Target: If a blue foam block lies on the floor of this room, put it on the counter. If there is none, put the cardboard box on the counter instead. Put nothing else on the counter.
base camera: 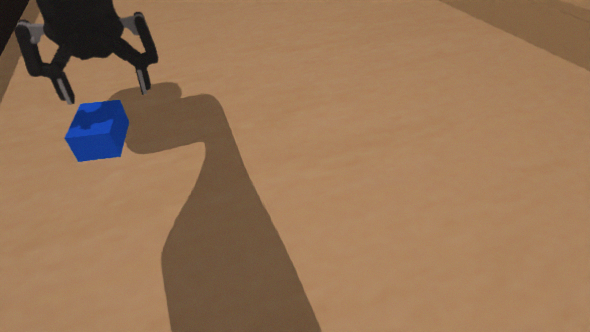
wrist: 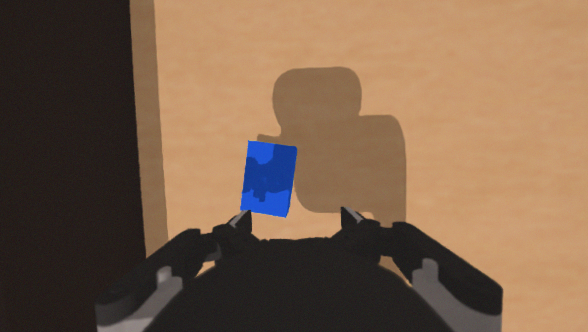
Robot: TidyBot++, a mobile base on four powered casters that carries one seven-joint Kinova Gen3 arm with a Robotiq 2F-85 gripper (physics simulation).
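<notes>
A blue foam block (base camera: pixel 97 130) (wrist: pixel 268 179) lies on the wood-coloured floor (base camera: pixel 400 175) (wrist: pixel 490 125), slightly turned, with part of the gripper's shadow over its top. My gripper (base camera: pixel 107 97) (wrist: pixel 296 218) is open and empty, above the floor. In the wrist view the block is ahead of the fingertips and left of the middle between them, its near left corner close to the left fingertip. In the base view the fingertips show just above and behind the block. The cardboard box does not show, and I cannot make out the counter for certain.
A dark upright surface (wrist: pixel 65 125) stands along the left side in the wrist view, with a strip of shadow beside it. A dark edge (base camera: pixel 10 20) shows at the top left of the base view. The arm's shadow (base camera: pixel 225 240) falls across the floor.
</notes>
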